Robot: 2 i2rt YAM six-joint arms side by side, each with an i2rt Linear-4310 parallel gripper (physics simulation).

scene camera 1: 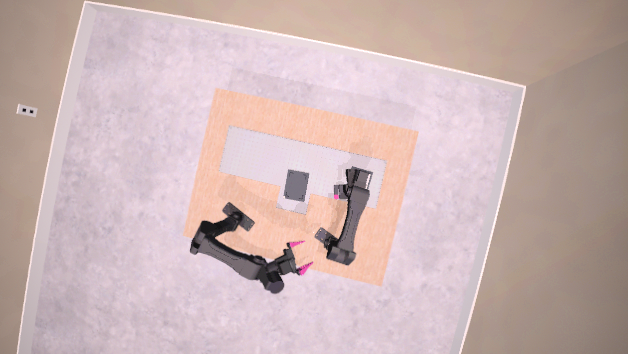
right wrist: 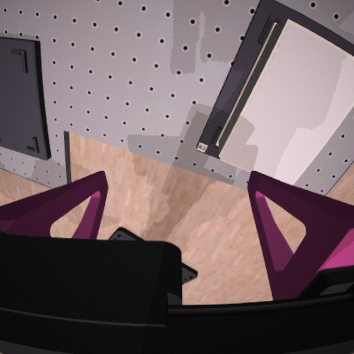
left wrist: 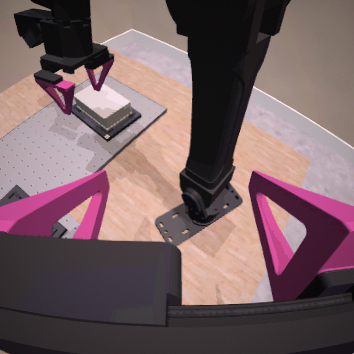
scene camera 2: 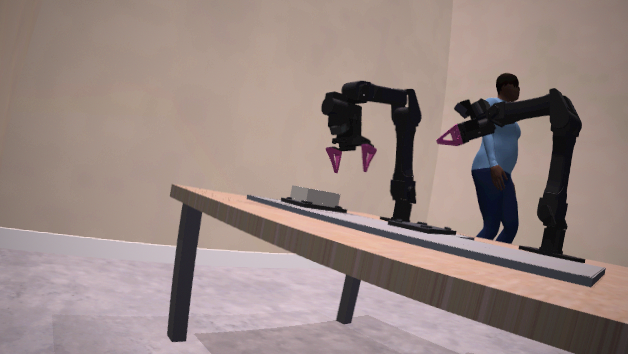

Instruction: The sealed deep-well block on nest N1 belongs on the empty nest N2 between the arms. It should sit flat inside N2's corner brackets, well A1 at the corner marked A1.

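Where they show: left gripper, fingertip midpoint: (scene camera 1: 309,251) (left wrist: 178,178) (scene camera 2: 437,141); right gripper, fingertip midpoint: (right wrist: 177,178) (left wrist: 82,100) (scene camera 2: 350,172); left arm's base, link origin: (scene camera 1: 238,216) (scene camera 2: 549,255); right arm's base, link origin: (scene camera 1: 331,241) (left wrist: 200,211).
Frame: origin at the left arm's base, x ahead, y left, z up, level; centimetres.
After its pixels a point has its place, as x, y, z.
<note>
The pale sealed block (scene camera 2: 316,196) {58.5, -37.8, 4.8} (left wrist: 103,104) {54.6, -42.6, 6.6} (right wrist: 295,100) {58.3, -41.8, 6.7} sits on dark nest N1 (scene camera 2: 300,203) {63.3, -35.7, 2.1} (left wrist: 107,135) {48.4, -40.6, 2.5} (right wrist: 237,80) {56.0, -37.9, 2.5}; in scene camera 1 the right arm hides it. A small A1 label (right wrist: 202,147) {48.3, -40.5, 2.5} marks a corner of N1. Nest N2 (scene camera 1: 296,186) {34.9, -16.5, 2.5} (scene camera 2: 422,228) {40.4, -8.6, 2.2} (right wrist: 20,95) {37.6, -18.3, 2.5}, a dark plate with corner brackets, is empty. My right gripper (scene camera 2: 351,172) {49.7, -37.8, 13.4} (left wrist: 82,100) {49.7, -37.8, 13.4} (right wrist: 177,178) {49.7, -37.8, 13.4} is open and empty, pointing down above the board near N1, higher than the block. My left gripper (scene camera 1: 308,253) {18.9, -40.1, 30.1} is open and empty, raised well away from both nests.
Both nests stand on a perforated grey board (scene camera 1: 260,150) {38.5, 12.5, 1.3} (scene camera 2: 540,260) {33.1, 21.9, 1.3} (left wrist: 40,145) {54.1, -24.7, 1.3} (right wrist: 130,65) {49.6, -28.5, 1.3} on the wooden table (scene camera 1: 200,200) {-6.8, 24.0, 0.0} (scene camera 2: 250,225) {80.0, -5.9, -2.3}. The right arm's base plate (scene camera 1: 325,236) {22.3, -46.5, 1.0} (left wrist: 170,227) {21.6, -43.6, 1.0} is bolted near the table edge. A person (scene camera 2: 500,140) stands behind the table.
</note>
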